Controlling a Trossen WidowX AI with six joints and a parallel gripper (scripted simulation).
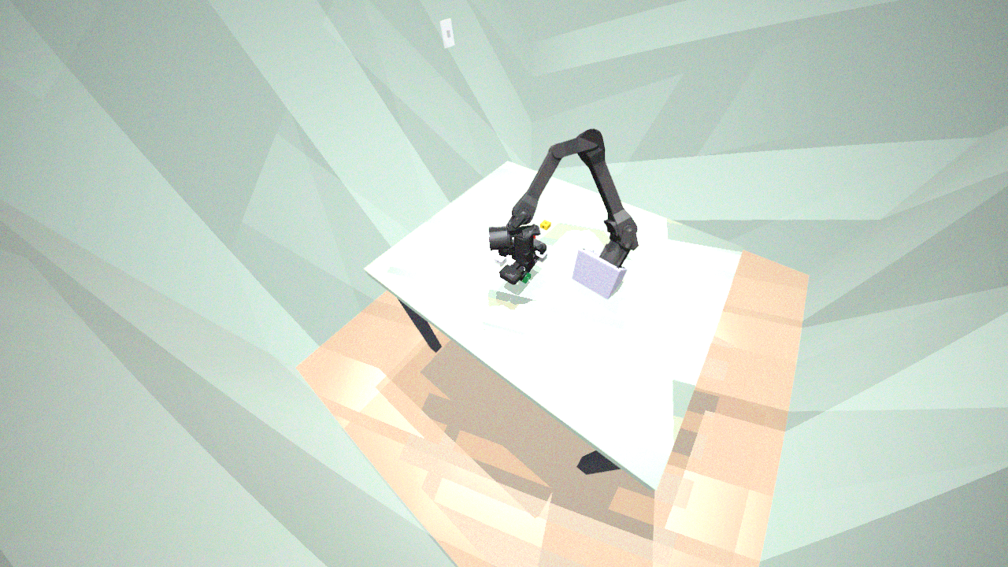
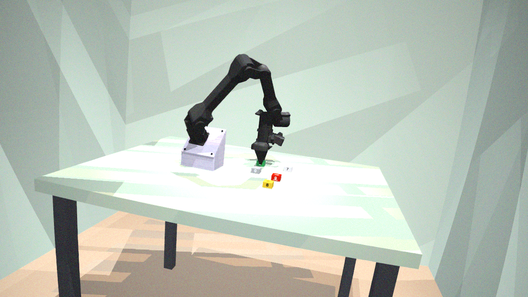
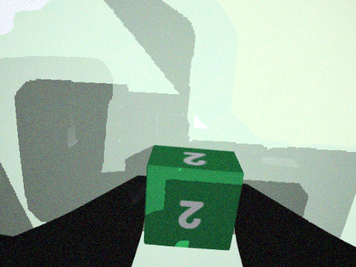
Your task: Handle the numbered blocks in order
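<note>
Right now the green block is right at my gripper tip. The rest, counted from my gripper tip: red block (16 cm to the right, 11 cm ahead); then white block marked 7 (12 cm ahead); then grey block marked 0 (12 cm to the right, 2 cm ahead).
</note>
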